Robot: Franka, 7 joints.
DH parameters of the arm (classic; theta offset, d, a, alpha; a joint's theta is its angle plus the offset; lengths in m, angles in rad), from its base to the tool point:
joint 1: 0 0.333 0 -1.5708
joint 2: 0 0 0 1.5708
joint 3: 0 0.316 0.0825 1.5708
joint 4: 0 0 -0.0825 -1.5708
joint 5: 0 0.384 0 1.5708
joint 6: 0 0 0.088 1.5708
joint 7: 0 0.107 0 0
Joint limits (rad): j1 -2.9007..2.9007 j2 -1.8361..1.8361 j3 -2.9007..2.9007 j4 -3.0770..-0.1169 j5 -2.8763..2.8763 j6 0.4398..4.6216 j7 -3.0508..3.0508
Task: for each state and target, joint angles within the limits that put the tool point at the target. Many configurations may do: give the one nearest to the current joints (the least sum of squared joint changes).
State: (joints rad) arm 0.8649 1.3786 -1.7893 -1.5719 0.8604 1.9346 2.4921
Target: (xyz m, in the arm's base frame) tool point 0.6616 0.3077 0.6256
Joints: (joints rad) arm 1.1943 1.3214 -1.9370 -1.1247 0.8907 2.1023 2.4921
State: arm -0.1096 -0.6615 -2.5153 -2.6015 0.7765 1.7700 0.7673
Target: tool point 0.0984 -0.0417 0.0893
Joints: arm 0.3228 -1.0533 -2.9007 -3.0299 0.6291 2.1074 0.7673
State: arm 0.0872 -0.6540 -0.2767 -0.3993 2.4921 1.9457 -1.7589
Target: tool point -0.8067 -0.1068 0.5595
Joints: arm 0.1503 -1.3776 -0.2685 -0.2053 2.5415 2.0289 -1.7589
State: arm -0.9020 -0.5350 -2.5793 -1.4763 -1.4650 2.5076 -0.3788
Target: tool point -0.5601 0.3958 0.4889
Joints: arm -1.0392 -0.3285 -2.6680 -1.6653 -1.4674 2.4839 -0.3788
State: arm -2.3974 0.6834 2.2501 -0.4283 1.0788 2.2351 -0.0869
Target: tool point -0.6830 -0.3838 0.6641
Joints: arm -2.7369 1.2591 2.2244 -0.2050 1.0875 2.3751 -0.0869
